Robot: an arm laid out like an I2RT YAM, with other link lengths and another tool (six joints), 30 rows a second.
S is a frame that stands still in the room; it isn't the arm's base.
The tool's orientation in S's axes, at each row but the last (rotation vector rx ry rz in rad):
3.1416, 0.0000, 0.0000
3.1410, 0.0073, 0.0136
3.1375, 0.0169, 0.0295
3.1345, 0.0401, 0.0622
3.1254, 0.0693, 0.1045
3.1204, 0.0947, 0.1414
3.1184, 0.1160, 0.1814
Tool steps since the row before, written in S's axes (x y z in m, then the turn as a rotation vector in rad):
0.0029, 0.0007, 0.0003, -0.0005, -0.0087, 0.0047
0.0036, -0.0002, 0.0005, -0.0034, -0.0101, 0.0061
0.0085, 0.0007, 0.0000, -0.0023, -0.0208, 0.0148
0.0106, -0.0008, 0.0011, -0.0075, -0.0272, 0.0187
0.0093, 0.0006, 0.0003, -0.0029, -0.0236, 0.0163
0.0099, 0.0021, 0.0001, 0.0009, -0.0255, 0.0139
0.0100, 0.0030, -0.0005, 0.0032, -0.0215, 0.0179
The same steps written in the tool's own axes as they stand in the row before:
0.0029, -0.0007, -0.0003, -0.0005, 0.0087, -0.0047
0.0036, 0.0002, -0.0005, -0.0034, 0.0101, -0.0061
0.0085, -0.0006, 0.0002, -0.0022, 0.0208, -0.0148
0.0106, 0.0011, -0.0007, -0.0075, 0.0271, -0.0188
0.0093, -0.0002, 0.0003, -0.0029, 0.0237, -0.0162
0.0100, -0.0015, 0.0008, 0.0006, 0.0258, -0.0134
0.0101, -0.0023, 0.0016, 0.0036, 0.0220, -0.0172

